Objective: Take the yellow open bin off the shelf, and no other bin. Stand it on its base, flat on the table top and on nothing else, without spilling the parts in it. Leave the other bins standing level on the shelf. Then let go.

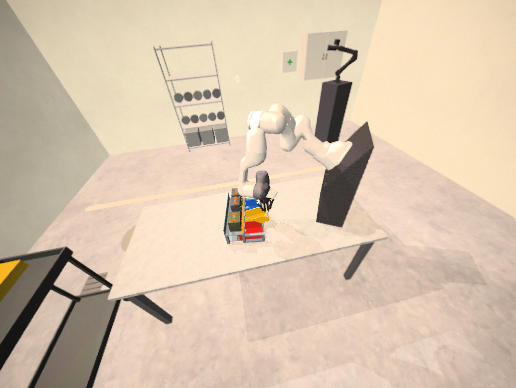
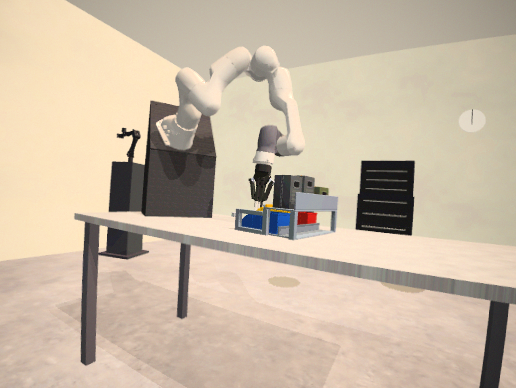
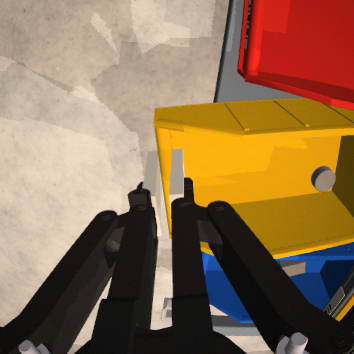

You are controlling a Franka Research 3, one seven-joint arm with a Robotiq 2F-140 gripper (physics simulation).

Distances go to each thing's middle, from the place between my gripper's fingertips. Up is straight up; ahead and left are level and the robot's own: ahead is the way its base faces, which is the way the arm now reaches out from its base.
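Labels:
Counting from my hand, I find the red bin (image 3: 299, 54) 60 mm to the left, 170 mm ahead and 10 mm below. The yellow open bin (image 3: 258, 155) is 30 mm to the right of my hand and 80 mm ahead of it.

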